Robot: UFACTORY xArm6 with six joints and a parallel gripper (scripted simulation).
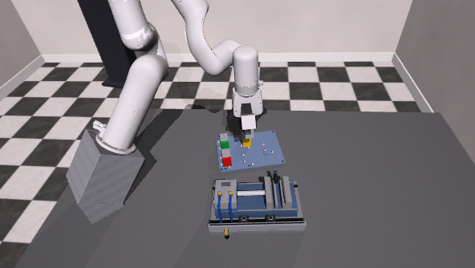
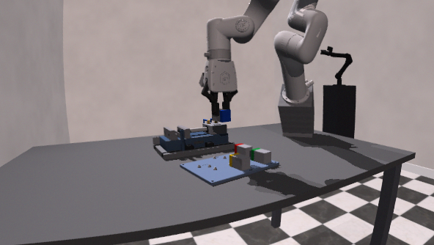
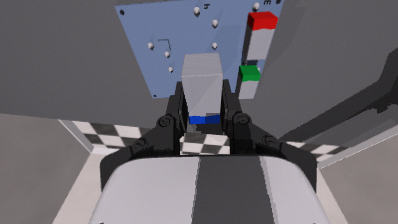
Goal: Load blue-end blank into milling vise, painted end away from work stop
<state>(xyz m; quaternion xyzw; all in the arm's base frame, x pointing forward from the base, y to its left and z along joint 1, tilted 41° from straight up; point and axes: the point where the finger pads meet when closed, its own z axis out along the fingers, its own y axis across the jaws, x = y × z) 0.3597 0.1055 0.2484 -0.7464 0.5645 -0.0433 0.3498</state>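
Right now my hand is 2 cm above the blue-ended blank. Also, from my hand: yellow-ended blank (15 cm below, 8 cm to the left, 4 cm behind); then red-ended blank (15 cm below, 8 cm behind, 4 cm to the right); then green-ended blank (15 cm below, 12 cm behind, 5 cm to the left).
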